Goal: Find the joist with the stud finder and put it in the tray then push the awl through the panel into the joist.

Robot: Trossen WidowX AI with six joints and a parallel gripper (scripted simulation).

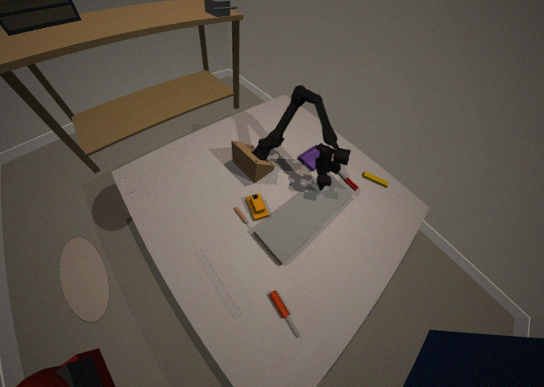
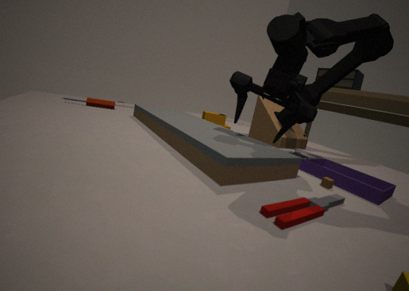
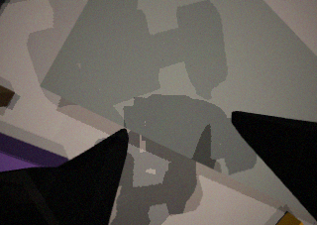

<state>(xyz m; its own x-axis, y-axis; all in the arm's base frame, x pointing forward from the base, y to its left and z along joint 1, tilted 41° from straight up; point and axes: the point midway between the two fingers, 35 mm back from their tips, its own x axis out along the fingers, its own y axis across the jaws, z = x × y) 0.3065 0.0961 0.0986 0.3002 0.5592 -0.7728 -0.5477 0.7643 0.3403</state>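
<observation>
Right now my gripper tip is 15 cm past the stud finder, 30 cm to the left of it and 1 cm above it. The rest, counted from my gripper tip: yellow bar: 22 cm ahead, 34 cm to the left, 5 cm below; then purple tray: 14 cm behind, 17 cm to the left, 4 cm below; then cube: 5 cm behind, 16 cm to the left, 5 cm below.
</observation>
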